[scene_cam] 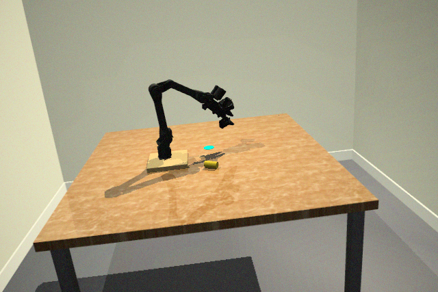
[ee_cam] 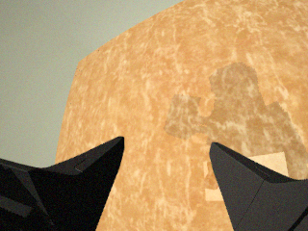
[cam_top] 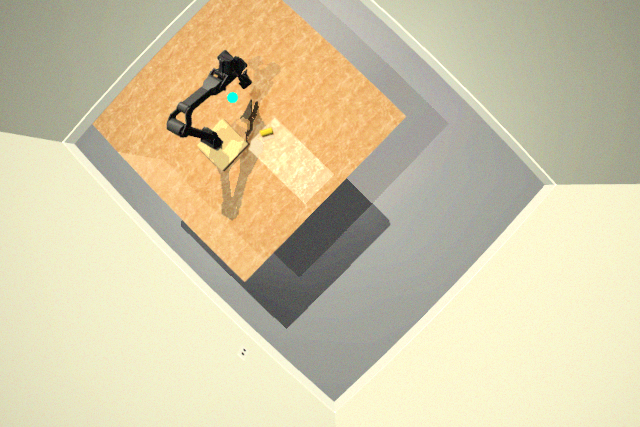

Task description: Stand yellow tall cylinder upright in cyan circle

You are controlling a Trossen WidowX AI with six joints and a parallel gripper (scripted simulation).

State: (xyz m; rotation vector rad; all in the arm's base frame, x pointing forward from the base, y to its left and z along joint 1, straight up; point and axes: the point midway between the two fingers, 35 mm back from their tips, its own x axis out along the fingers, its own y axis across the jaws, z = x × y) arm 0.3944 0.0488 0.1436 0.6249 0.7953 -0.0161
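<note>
Now: the yellow tall cylinder 260 mm to the right of my gripper tip, 220 mm behind it and 130 mm below it. The rest, counted from my gripper tip: cyan circle (150 mm behind, 140 mm below, 20 mm to the left).
</note>
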